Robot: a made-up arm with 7 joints. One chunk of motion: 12 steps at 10 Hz.
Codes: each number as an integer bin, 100 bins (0 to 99) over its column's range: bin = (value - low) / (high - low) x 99, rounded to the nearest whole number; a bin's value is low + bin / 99 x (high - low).
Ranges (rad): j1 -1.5..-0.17 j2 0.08..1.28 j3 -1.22..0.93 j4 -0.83..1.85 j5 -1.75..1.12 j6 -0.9..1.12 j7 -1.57..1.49
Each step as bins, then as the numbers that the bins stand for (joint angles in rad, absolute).
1 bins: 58 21 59 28 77 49 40
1 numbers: -0.7208 0.3345 0.0613 -0.0720 0.4822 0.0998 -0.3336
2 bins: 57 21 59 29 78 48 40
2 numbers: -0.7342 0.3345 0.0613 -0.0449 0.5112 0.0794 -0.3336
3 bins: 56 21 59 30 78 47 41
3 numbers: -0.7477 0.3345 0.0613 -0.0179 0.5112 0.0590 -0.3027
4 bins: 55 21 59 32 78 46 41
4 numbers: -0.7611 0.3345 0.0613 0.0363 0.5112 0.0386 -0.3027
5 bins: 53 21 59 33 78 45 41
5 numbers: -0.7880 0.3345 0.0613 0.0633 0.5112 0.0182 -0.3027
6 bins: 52 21 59 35 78 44 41
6 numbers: -0.8014 0.3345 0.0613 0.1175 0.5112 -0.0022 -0.3027
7 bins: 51 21 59 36 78 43 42
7 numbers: -0.8148 0.3345 0.0613 0.1445 0.5112 -0.0226 -0.2718
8 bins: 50 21 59 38 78 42 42
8 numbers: -0.8283 0.3345 0.0613 0.1987 0.5112 -0.0430 -0.2718
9 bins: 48 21 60 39 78 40 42
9 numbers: -0.8552 0.3345 0.0830 0.2258 0.5112 -0.0838 -0.2718
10 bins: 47 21 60 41 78 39 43
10 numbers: -0.8686 0.3345 0.0830 0.2799 0.5112 -0.1042 -0.2409
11 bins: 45 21 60 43 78 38 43
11 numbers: -0.8955 0.3345 0.0830 0.3340 0.5112 -0.1246 -0.2409
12 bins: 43 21 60 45 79 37 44
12 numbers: -0.9223 0.3345 0.0830 0.3882 0.5402 -0.1451 -0.2100
